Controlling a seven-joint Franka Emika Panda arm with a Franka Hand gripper.
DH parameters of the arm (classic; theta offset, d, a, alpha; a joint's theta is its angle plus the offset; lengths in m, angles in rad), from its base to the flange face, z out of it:
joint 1: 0 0.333 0 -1.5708
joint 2: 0 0 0 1.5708
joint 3: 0 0.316 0.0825 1.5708
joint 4: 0 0 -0.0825 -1.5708
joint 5: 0 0.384 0 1.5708
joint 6: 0 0 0.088 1.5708
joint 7: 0 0.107 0 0
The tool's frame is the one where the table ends.
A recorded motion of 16 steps. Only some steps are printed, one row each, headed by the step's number.
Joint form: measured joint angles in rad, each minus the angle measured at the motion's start. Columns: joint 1, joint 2, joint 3, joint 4, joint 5, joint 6, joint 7.
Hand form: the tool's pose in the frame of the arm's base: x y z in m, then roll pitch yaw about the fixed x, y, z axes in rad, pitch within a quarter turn. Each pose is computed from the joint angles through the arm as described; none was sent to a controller.
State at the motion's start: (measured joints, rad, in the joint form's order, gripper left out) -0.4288 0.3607 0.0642 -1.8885 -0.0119 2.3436 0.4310
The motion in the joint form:
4: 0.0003 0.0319 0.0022 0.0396 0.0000 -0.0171 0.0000
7: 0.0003 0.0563 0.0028 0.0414 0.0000 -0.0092 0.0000
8: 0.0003 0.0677 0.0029 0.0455 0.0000 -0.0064 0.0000
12: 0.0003 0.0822 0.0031 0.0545 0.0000 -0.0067 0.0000
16: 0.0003 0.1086 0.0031 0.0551 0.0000 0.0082 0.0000
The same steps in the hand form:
4: 0.6030 -0.2318 0.3207 -3.0910 -0.0713 -0.7932
7: 0.6039 -0.2317 0.3065 -3.0954 -0.0572 -0.7926
8: 0.6049 -0.2321 0.3013 -3.0966 -0.0528 -0.7926
12: 0.6068 -0.2328 0.2958 -3.0981 -0.0472 -0.7926
16: 0.6073 -0.2329 0.2803 -3.1010 -0.0366 -0.7928

